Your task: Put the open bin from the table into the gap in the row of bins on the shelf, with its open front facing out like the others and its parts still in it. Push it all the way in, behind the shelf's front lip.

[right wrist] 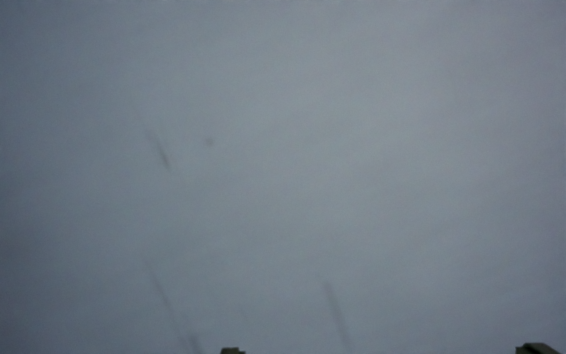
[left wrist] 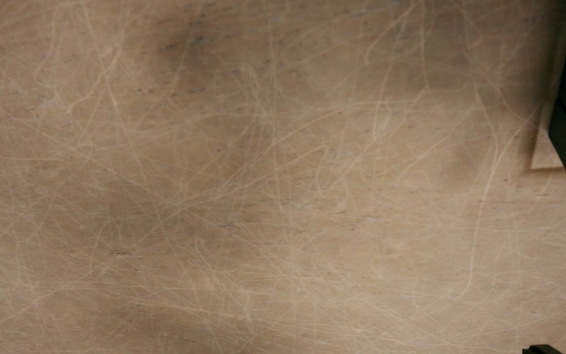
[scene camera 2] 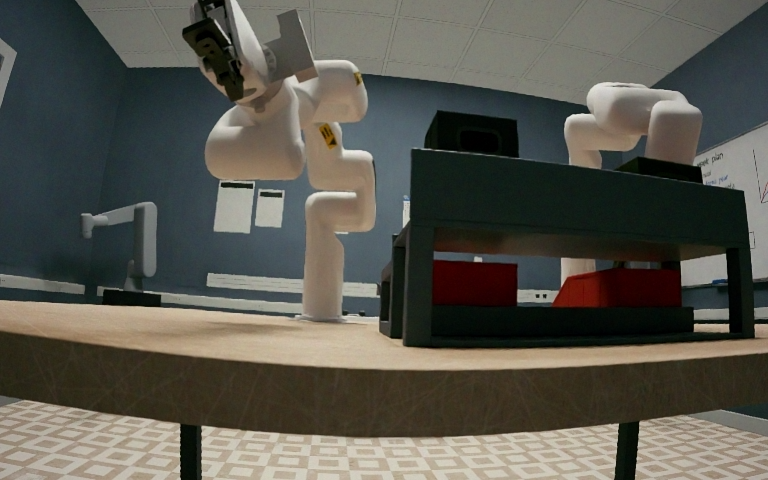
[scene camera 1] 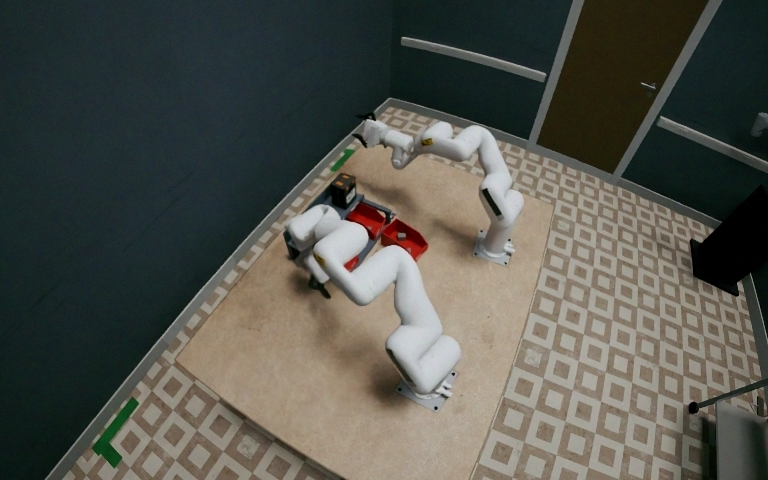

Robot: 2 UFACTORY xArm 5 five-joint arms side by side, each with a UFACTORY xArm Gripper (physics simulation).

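Frame: origin at the left arm's base, x ahead, y left, z up, level; centimetres.
Seen in the pictures: left gripper, fingertip midpoint: (scene camera 1: 337, 290); right gripper, fingertip midpoint: (scene camera 1: 355, 125); right arm's base at its link origin: (scene camera 1: 493, 246).
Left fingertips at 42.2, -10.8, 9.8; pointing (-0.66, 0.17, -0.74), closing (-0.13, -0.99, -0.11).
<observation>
Pixels of each thing's top centre, then the offset from my left fingertips to it, as dx, dy, dz.
- open red bin at its top centre: (scene camera 1: 405, 235) -8.0, -36.1, -2.3
- second low dark box at its top centre: (scene camera 2: 649, 170) +22.3, -14.3, +10.0
The open red bin (scene camera 1: 416, 247) lies on the table with small grey parts in it, partly hidden by the left arm. The grey shelf (scene camera 1: 389, 216) (scene camera 2: 566, 198) holds a red bin (scene camera 1: 368, 220) (scene camera 2: 474, 283) and another red bin (scene camera 1: 352, 263) (scene camera 2: 640, 288), with a gap between them. The left arm hides much of the row. My left gripper (scene camera 1: 320, 286) is open over the table, beyond the shelf's lower-left end in scene camera 1; a fingertip shows in its wrist view. My right gripper (scene camera 1: 359, 127) (scene camera 2: 206, 15) (right wrist: 383, 350) is open and empty, raised and pointing at the wall.
A dark box (scene camera 1: 343, 191) (scene camera 2: 472, 134) stands on the shelf top, and a second low dark box (scene camera 2: 662, 169) lies farther right there. The dark blue wall (scene camera 1: 169, 141) runs close behind the shelf. The left arm reaches across the shelf.
</observation>
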